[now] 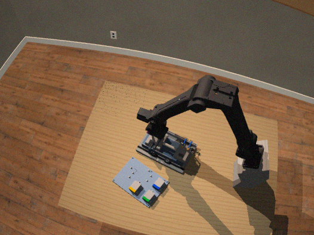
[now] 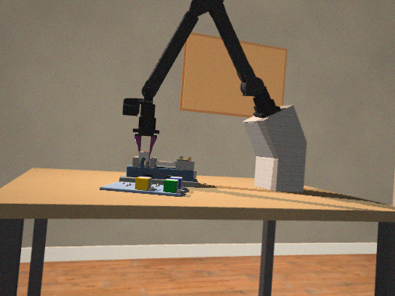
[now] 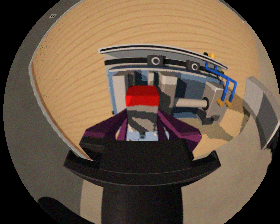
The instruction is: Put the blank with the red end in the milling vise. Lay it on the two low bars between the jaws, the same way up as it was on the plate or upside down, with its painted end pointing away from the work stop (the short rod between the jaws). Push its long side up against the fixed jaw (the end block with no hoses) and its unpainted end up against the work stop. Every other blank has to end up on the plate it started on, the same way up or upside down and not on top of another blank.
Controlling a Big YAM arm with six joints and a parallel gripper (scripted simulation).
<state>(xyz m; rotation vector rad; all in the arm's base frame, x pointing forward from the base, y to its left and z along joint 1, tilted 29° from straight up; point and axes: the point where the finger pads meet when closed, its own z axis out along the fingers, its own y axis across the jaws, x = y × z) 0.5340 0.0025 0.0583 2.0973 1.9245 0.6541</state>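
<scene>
Now: the red-ended blank 20 mm below my hand. From my hand the other things lie so: blue-ended blank (120 mm behind, 220 mm to the left, 90 mm below); milling vise (70 mm behind, 80 mm below); grey block with hoses (170 mm behind, 10 mm to the left, 40 mm below).
</scene>
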